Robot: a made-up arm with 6 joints.
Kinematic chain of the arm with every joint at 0, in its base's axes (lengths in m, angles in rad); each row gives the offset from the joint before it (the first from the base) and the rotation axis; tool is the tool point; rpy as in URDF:
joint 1: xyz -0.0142 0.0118 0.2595 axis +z
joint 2: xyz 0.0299 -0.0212 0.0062 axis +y
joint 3: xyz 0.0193 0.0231 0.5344 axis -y
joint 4: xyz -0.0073 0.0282 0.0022 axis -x
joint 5: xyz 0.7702 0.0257 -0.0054 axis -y
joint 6: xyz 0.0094 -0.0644 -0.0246 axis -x
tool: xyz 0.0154 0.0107 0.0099 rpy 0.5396 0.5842 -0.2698
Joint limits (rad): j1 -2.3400..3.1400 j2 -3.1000..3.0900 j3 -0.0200..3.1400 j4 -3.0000..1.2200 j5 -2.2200..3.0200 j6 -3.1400..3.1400
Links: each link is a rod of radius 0.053 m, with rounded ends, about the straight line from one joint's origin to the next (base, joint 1, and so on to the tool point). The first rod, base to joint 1, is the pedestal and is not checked.
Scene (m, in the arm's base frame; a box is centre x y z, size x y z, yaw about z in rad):
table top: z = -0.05
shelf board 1: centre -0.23 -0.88 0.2 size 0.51 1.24 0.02 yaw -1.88
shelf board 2: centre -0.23 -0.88 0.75 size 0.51 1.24 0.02 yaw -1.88
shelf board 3: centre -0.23 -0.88 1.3 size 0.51 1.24 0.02 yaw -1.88
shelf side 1: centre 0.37 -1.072 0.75 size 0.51 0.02 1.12 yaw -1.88
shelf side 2: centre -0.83 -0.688 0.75 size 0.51 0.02 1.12 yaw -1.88
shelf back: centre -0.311 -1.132 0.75 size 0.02 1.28 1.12 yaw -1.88
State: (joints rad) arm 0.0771 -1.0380 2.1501 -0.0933 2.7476 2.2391
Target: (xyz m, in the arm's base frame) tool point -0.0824 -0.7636 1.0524
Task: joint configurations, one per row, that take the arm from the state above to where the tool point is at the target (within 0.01 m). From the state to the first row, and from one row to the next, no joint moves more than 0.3 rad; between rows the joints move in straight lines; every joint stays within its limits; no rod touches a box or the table.
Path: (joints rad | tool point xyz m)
1: -0.0605 -0.8434 2.2190 -0.2217 2.4615 2.0204 | -1.1374 0.0675 0.6625
2: -0.1981 -0.6487 2.2879 -0.3501 2.1754 1.8017 | -1.0420 0.2060 0.8370
3: -0.3358 -0.4541 2.3568 -0.4785 1.8893 1.5830 | -0.9028 0.3124 0.9965
4: -0.0610 -0.3495 2.4474 -0.4274 2.0396 1.6805 | -0.8929 0.0545 1.0206
5: 0.2137 -0.2450 2.5380 -0.3762 2.1900 1.7780 | -0.8118 -0.1738 1.0392
6: 0.4884 -0.1404 2.6285 -0.3250 2.3403 1.8755 | -0.6756 -0.3544 1.0524
7: 0.7631 -0.0359 2.7191 -0.2739 2.4906 1.9730 | -0.5050 -0.4759 1.0601
8: 1.0378 0.0686 2.8096 -0.2227 2.6409 2.0705 | -0.3215 -0.5349 1.0626
9: 1.3125 0.1732 2.9002 -0.1715 2.7912 2.1680 | -0.1456 -0.5351 1.0599
10: 1.5872 0.2777 2.9908 -0.1204 2.9416 2.2655 | 0.0061 -0.4865 1.0524
11: 1.5269 0.0219 2.7469 -0.1288 2.9042 2.2645 | -0.0297 -0.6256 1.0698
12: 1.4666 -0.2338 2.5031 -0.1373 2.8669 2.2634 | -0.0824 -0.7636 1.0524

